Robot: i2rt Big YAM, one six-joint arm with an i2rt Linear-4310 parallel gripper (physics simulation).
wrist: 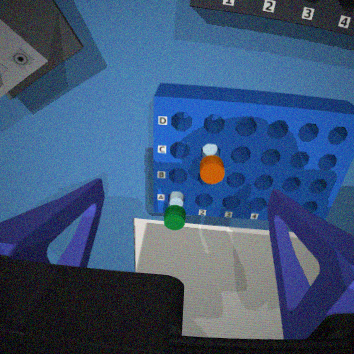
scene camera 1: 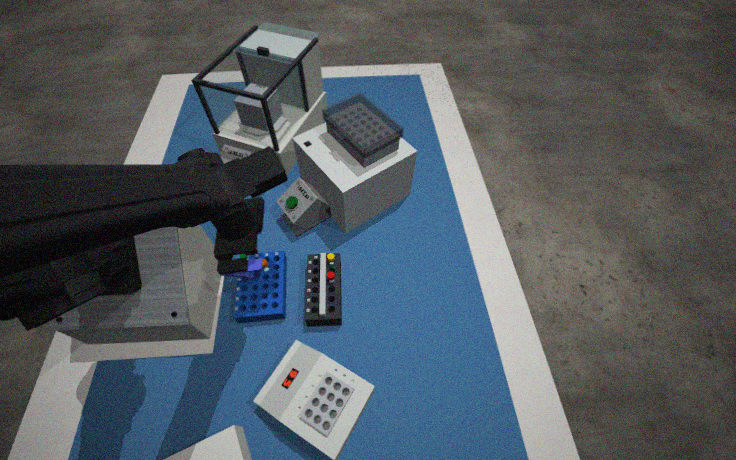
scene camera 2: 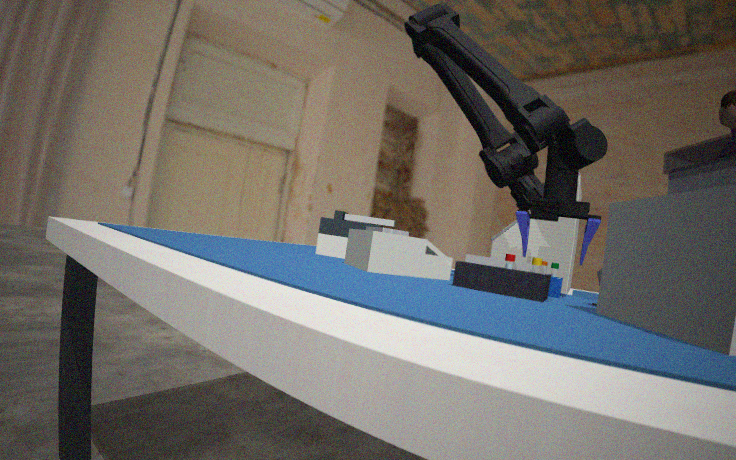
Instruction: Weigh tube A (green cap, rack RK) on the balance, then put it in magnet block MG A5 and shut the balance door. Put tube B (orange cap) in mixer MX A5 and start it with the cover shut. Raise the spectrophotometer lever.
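My gripper [scene camera 1: 248,268] [scene camera 2: 553,259] [wrist: 185,192] is open and empty above the blue rack [scene camera 1: 259,312] [scene camera 2: 555,287] [wrist: 330,107]. The green-capped tube [scene camera 2: 555,265] [wrist: 174,217] stands at A1, between and below the spread fingers in the wrist view. The orange-capped tube [scene camera 1: 264,262] [wrist: 212,170] stands in column 2, apparently row C. The black magnet block [scene camera 1: 323,320] [scene camera 2: 499,280] holds tubes with yellow and red caps. The balance [scene camera 1: 313,70] has glass panels; its door state is unclear. The boxy mixer [scene camera 1: 377,197] has its dark clear cover [scene camera 1: 363,127] down over wells.
A control box with a green button [scene camera 1: 292,202] stands by the mixer. A white device with a red display [scene camera 1: 347,433] [scene camera 2: 407,254] lies beyond the magnet block. A dark-and-white device with a pale bar [scene camera 2: 369,220] stands behind it. A large grey housing [scene camera 1: 162,282] [wrist: 200,300] adjoins the rack.
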